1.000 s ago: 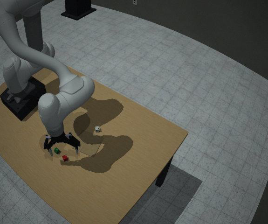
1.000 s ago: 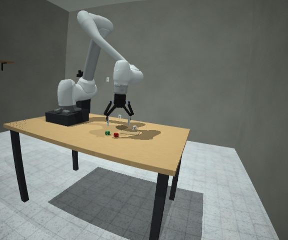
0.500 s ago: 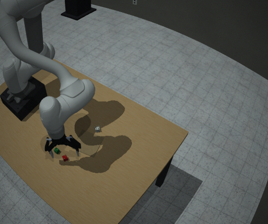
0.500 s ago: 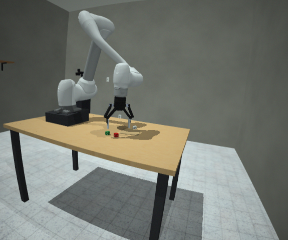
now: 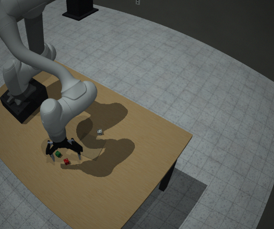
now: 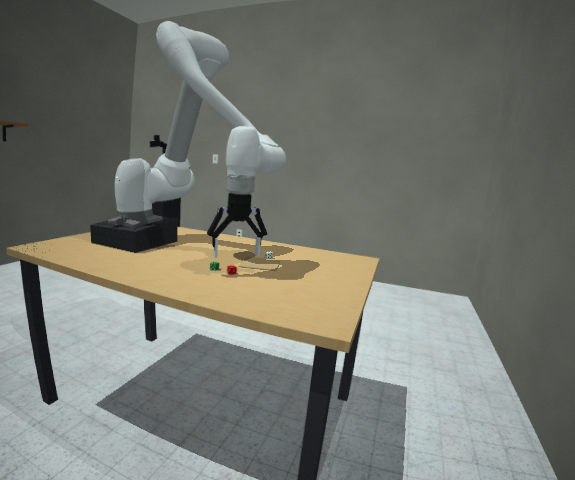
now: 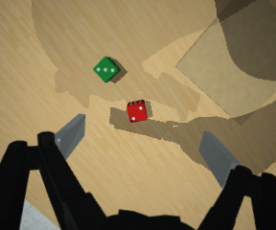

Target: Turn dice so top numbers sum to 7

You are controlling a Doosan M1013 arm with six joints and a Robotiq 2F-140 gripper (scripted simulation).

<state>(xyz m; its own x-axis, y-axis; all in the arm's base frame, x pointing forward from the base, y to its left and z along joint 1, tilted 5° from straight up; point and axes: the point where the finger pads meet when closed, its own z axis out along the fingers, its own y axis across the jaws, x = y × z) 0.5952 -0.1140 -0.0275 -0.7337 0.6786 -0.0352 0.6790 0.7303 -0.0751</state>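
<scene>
My hand is 20 mm past the red die and 60 mm above it. Also, from my hand: white die (270 mm to the left, 60 mm below); then tan mat (10 mm ahead, 170 mm to the left, 70 mm below); then green die (90 mm behind, 60 mm below).
</scene>
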